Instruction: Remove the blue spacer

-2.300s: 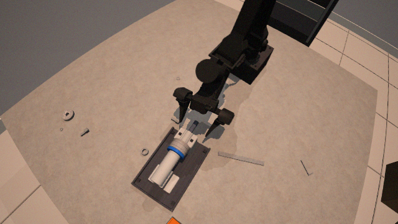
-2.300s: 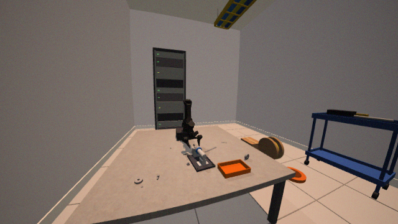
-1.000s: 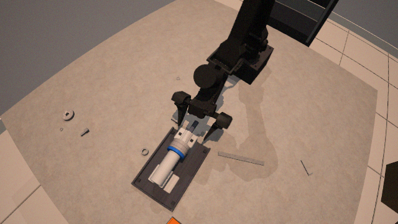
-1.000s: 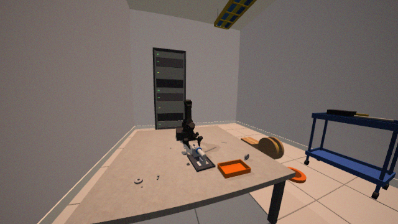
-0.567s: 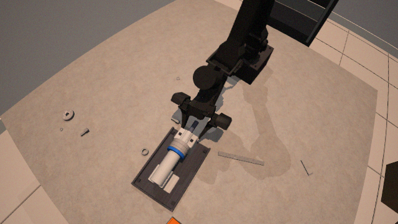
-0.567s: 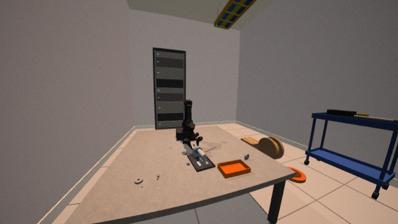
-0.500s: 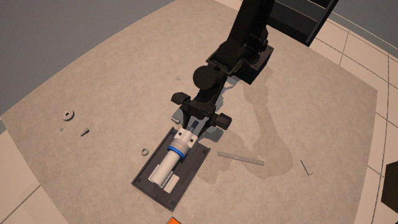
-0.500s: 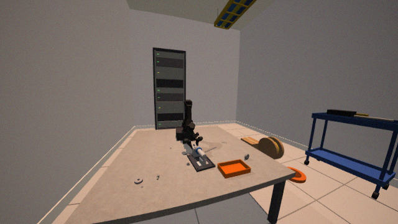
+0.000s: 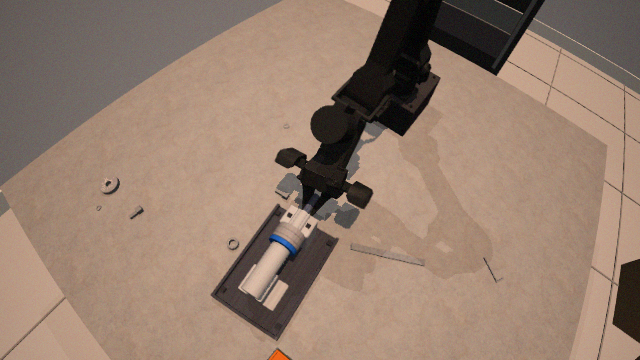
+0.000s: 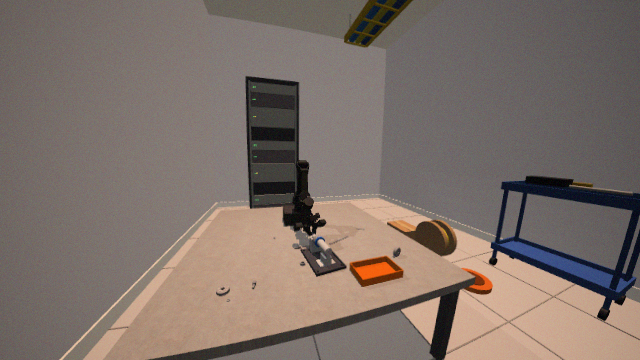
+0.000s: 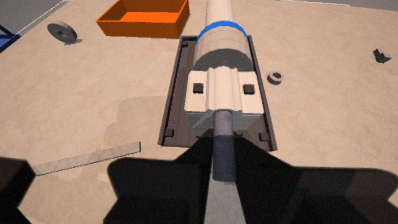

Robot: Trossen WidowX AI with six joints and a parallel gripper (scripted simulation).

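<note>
The blue spacer lies 80 mm ahead of my gripper tip, 20 mm to the left of it and 20 mm above it. Also, from my gripper tip: dark grey shaft 40 mm ahead, 20 mm above, 10 mm to the left; grey strip 160 mm to the left, 80 mm behind, 50 mm below; orange tray 250 mm to the left, 250 mm ahead, 50 mm below.
</note>
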